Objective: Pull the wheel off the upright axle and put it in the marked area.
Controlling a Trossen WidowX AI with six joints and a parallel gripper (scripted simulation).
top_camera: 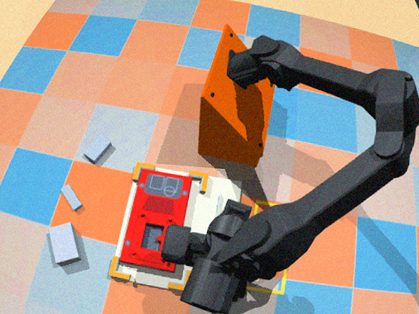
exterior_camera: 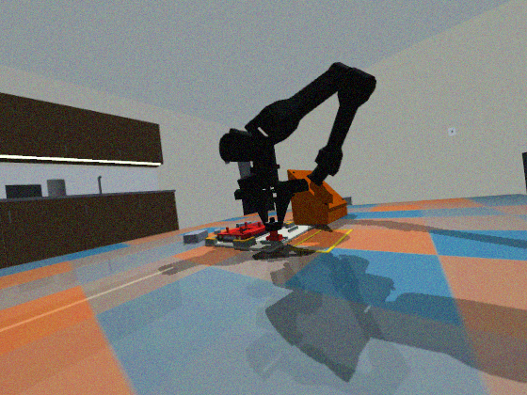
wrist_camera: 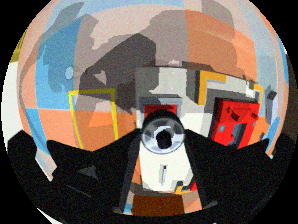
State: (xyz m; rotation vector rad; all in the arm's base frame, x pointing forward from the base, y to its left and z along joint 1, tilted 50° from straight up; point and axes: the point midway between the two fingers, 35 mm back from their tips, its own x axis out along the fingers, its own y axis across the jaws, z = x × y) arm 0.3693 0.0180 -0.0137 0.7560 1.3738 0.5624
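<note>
My gripper tip is 1 cm above the upright axle. Round my gripper tip: wheel right at my gripper tip.
</note>
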